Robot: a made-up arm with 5 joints.
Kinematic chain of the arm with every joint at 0, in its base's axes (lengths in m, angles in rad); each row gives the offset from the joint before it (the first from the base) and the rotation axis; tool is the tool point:
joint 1: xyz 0 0 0.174 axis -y
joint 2: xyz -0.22 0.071 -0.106 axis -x
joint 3: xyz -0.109 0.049 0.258 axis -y
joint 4: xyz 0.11 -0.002 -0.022 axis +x
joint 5: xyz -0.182 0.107 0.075 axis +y
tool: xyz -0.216 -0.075 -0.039
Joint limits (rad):
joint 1: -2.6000..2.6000
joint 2: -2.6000..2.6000
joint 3: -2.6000..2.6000
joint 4: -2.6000..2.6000
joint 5: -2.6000..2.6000
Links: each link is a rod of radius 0.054 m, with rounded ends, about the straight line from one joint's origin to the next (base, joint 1, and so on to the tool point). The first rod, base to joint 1, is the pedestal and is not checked.
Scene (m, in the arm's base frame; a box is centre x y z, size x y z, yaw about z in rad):
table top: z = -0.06
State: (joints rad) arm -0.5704 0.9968 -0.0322 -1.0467 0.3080
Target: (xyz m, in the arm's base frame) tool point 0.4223 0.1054 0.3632
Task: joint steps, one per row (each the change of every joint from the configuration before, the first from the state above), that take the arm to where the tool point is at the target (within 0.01 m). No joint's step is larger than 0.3 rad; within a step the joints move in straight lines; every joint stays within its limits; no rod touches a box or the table.
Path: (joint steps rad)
1: -0.1968 -0.2330 -0.2423 0.1743 0.1647
2: -0.1969 -0.2329 -0.2424 0.1743 0.1646
3: -0.1968 -0.2330 -0.2423 0.1742 0.1647
4: -0.1969 -0.2330 -0.2423 0.1743 0.1647
5: -0.1968 -0.2330 -0.2423 0.1743 0.1647

